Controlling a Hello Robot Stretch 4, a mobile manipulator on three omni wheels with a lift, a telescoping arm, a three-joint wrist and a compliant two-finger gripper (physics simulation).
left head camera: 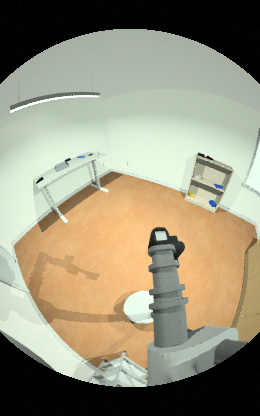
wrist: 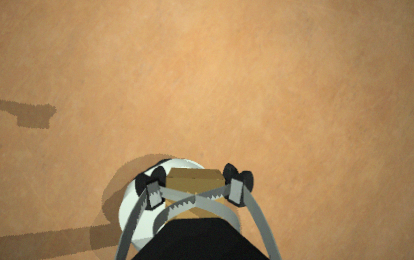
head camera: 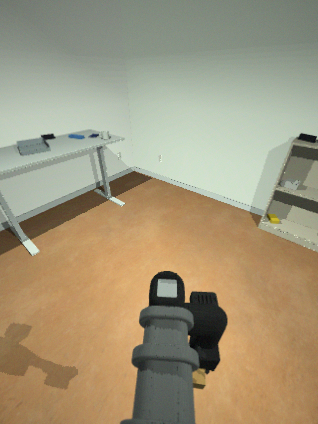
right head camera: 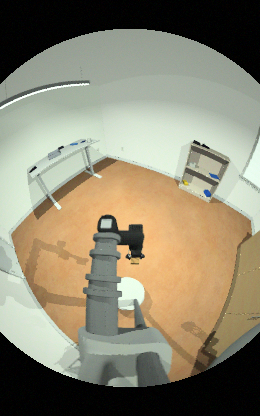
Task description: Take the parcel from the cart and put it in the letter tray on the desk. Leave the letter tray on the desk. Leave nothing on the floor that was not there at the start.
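Seen in the pictures: gripper, between the fingertips: (wrist: 194, 178) (right head camera: 134, 257); robot's base, origin of its link: (left head camera: 141, 306) (right head camera: 126, 292).
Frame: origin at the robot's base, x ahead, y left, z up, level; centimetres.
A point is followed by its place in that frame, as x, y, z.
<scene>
The parcel, a small brown box (wrist: 195, 181) @[28.5, -8.8, 88.7] (right head camera: 135, 261) @[23.8, -9.1, 88.6] (head camera: 199, 379) @[24.0, -9.5, 88.6], is held between the two black fingertips of my gripper (wrist: 194, 178) @[27.7, -8.8, 83.7] (right head camera: 135, 257) @[27.7, -8.8, 83.7], above the floor. In the head camera view the arm hides most of it. The desk (head camera: 70, 150) @[196.6, 102.6, 92.2] (left head camera: 47, 176) @[164.0, 155.7, 92.2] (right head camera: 40, 165) @[162.3, 153.7, 92.2] stands by the wall at the left, well away from the gripper. The grey letter tray (head camera: 33, 146) @[208.0, 149.6, 92.5] (left head camera: 61, 166) @[204.4, 146.4, 91.7] (right head camera: 53, 155) @[199.7, 145.6, 91.5] sits on the desk top. Part of the white cart (left head camera: 122, 372) shows at the bottom of the left head camera view.
A black item (head camera: 48, 136) @[237.8, 148.0, 95.6], blue items (head camera: 76, 136) @[242.3, 115.2, 94.7] and a cup (head camera: 105, 135) @[238.4, 77.4, 97.1] are on the desk right of the tray. A shelf unit (head camera: 270, 205) @[208.7, -125.7, 24.1] (left head camera: 187, 198) @[193.1, -120.5, 3.1] stands at the right. A wooden cabinet (right head camera: 240, 290) @[-34.2, -151.0, 29.6] is at the right edge. My round white base (right head camera: 131, 292) @[1.4, -6.1, 18.7] is below the arm.
</scene>
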